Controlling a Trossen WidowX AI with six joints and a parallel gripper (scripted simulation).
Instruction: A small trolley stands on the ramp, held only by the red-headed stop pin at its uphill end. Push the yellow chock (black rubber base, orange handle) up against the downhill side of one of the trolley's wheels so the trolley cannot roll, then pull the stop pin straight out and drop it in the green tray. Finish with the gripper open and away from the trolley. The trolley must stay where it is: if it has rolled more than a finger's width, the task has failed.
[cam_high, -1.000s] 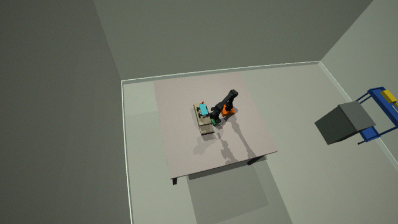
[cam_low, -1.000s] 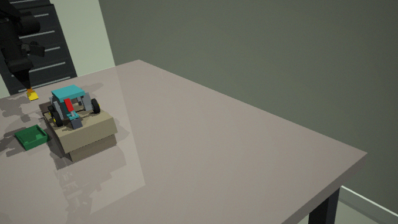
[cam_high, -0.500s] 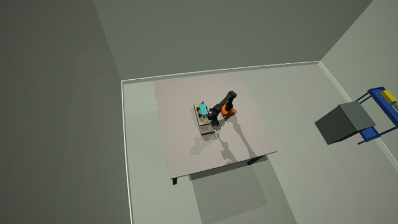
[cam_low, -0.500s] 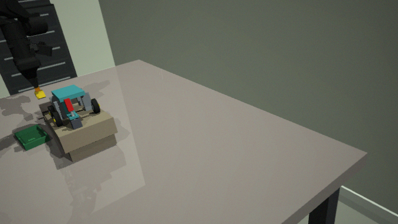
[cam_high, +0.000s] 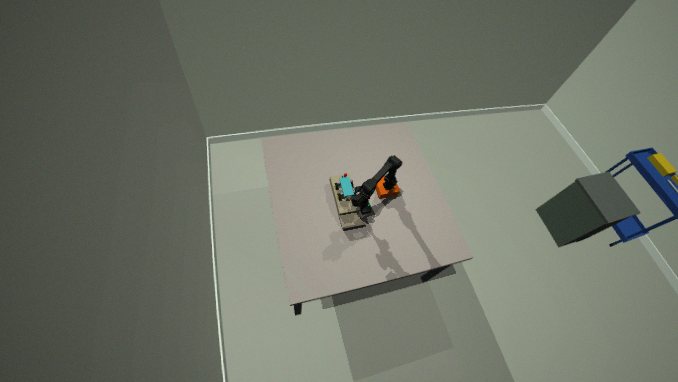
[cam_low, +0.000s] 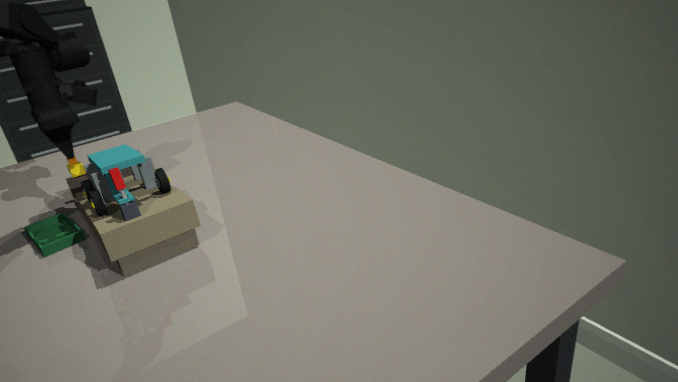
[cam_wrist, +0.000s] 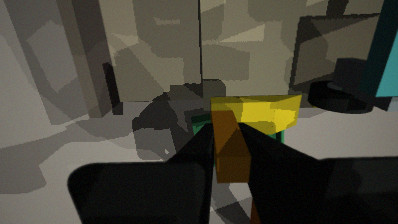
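Now: gripper tip 25 cm to the left of the red-headed stop pin and 1 cm short of it. Also, from my gripper tip: yellow chock: 2 cm to the right, 1 cm below; teal trolley: 15 cm to the right, 4 cm ahead, 2 cm below.
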